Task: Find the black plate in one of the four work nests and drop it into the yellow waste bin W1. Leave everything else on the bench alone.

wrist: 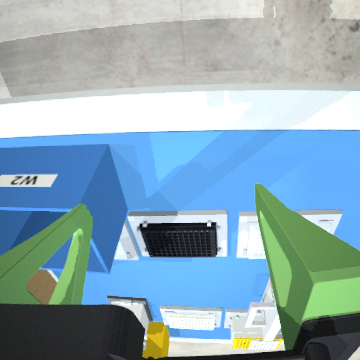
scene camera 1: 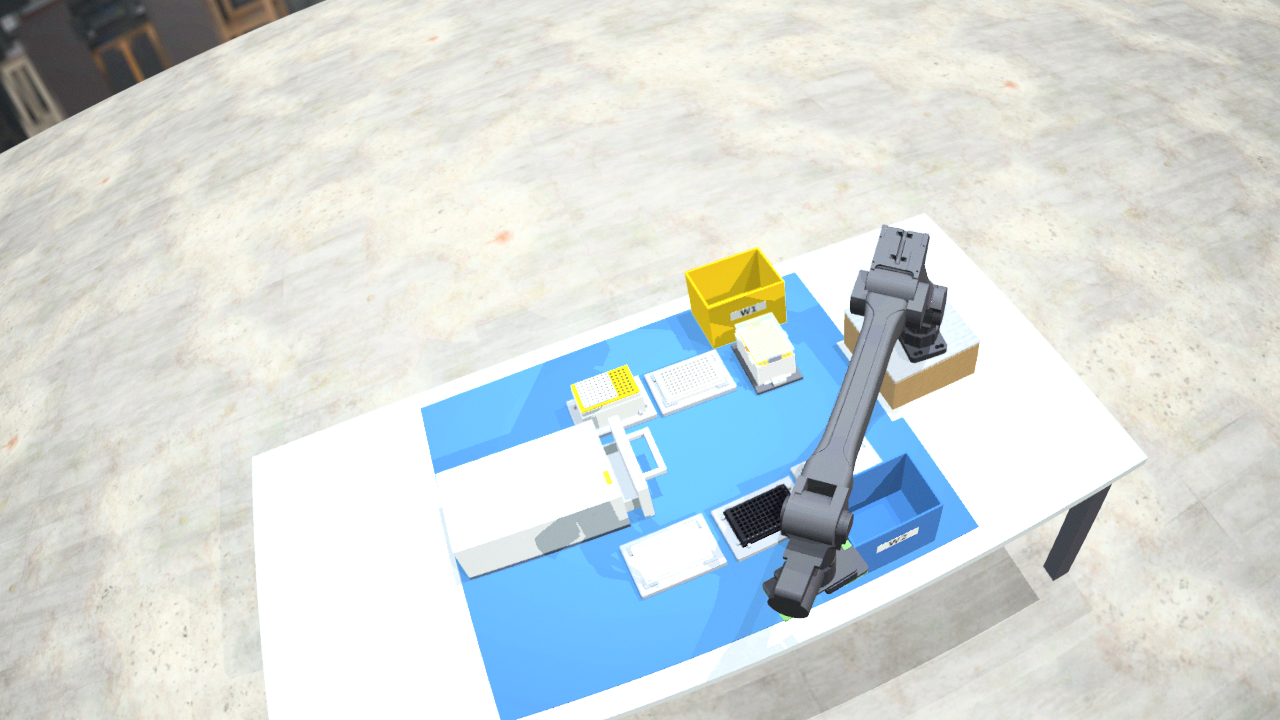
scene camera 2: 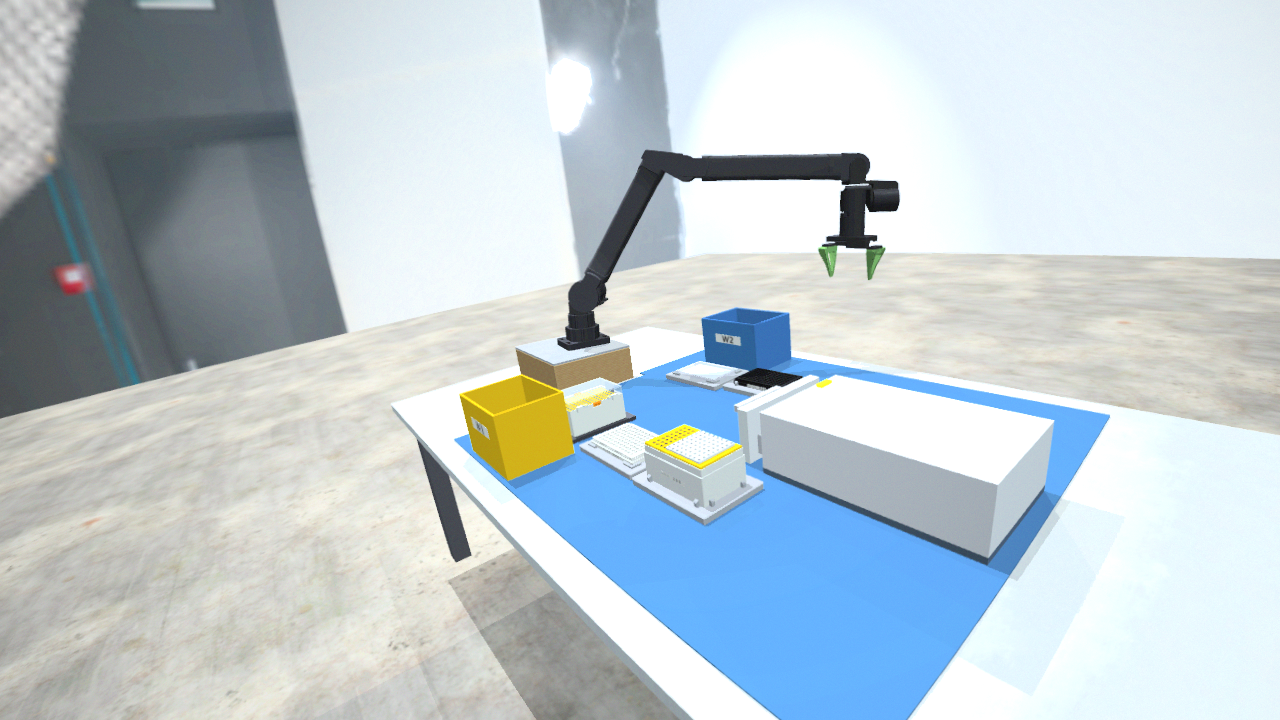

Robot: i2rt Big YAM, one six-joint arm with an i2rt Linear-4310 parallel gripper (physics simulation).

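Where they show: gripper, fingertip midpoint: [wrist: 167,201] [scene camera 1: 816,598] [scene camera 2: 850,278]; arm's base, link origin: [scene camera 1: 918,337] [scene camera 2: 583,343].
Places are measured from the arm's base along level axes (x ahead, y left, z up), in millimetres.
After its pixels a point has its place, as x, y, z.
Observation:
The black plate [scene camera 1: 754,516] @(433, 255, -68) [scene camera 2: 768,378] @(416, 250, -70) [wrist: 180,241] @(416, 261, -68) sits flat in a white nest [scene camera 1: 729,540] @(488, 282, -82) [wrist: 222,227] @(483, 292, -82), between two other pale nests and near the blue bin. The yellow waste bin W1 [scene camera 1: 713,320] @(388, -205, -11) [scene camera 2: 541,438] @(404, -261, -42) [wrist: 157,341] @(382, -206, -34) stands across the mat, on the far side from the black plate in the wrist view; its top is open. My gripper [scene camera 2: 850,276] @(405, 537, 101) [wrist: 167,201] @(405, 537, 101) is open and empty, pointing down high above the bench. In the wrist view the black plate shows between and below the fingers. In scene camera 1 the arm hides most of the fingers.
The blue bin W2 [scene camera 1: 904,528] @(206, 417, 10) [scene camera 2: 747,340] @(299, 296, -14) [wrist: 50,170] @(245, 423, -37) stands close beside the plate's row. A large white box-shaped device [scene camera 1: 528,501] @(822, 151, 8) [scene camera 2: 904,447] @(886, 42, 8) has a handled front. A yellow-topped tip rack [scene camera 1: 606,389] @(638, -96, -18) [scene camera 2: 693,461] @(688, -134, -21), white plate [scene camera 1: 689,380] @(470, -112, -71) and lidded box [scene camera 1: 765,349] @(308, -92, -17) [scene camera 2: 597,411] @(342, -125, -52) line the W1 side.

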